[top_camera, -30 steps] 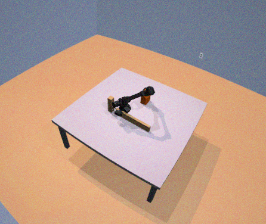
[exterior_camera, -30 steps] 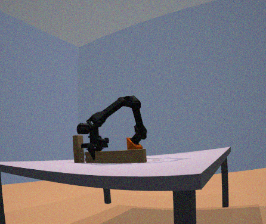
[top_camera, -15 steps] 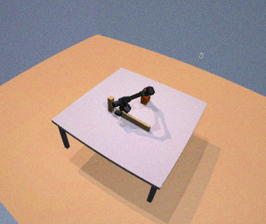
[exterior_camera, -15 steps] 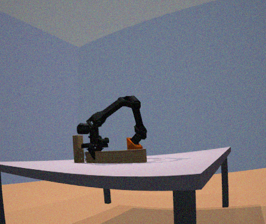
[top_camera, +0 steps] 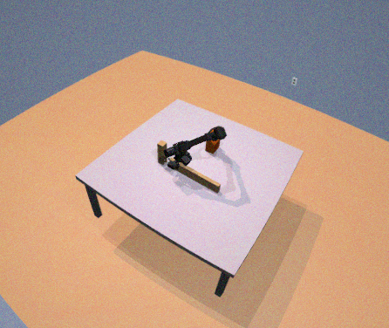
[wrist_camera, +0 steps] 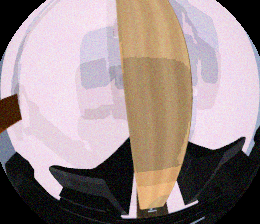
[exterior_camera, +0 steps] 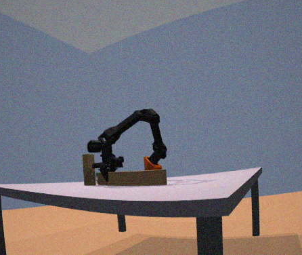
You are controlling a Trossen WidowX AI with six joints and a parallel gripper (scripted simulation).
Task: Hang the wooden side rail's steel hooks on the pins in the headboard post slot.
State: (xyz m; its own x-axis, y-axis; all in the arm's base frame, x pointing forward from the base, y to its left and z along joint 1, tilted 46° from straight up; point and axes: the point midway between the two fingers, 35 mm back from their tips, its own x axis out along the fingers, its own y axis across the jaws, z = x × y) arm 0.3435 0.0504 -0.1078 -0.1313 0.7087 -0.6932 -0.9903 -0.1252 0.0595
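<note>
Right now my gripper tip is 10 mm short of the headboard post, 140 mm to the left of it and 60 mm below it.
</note>
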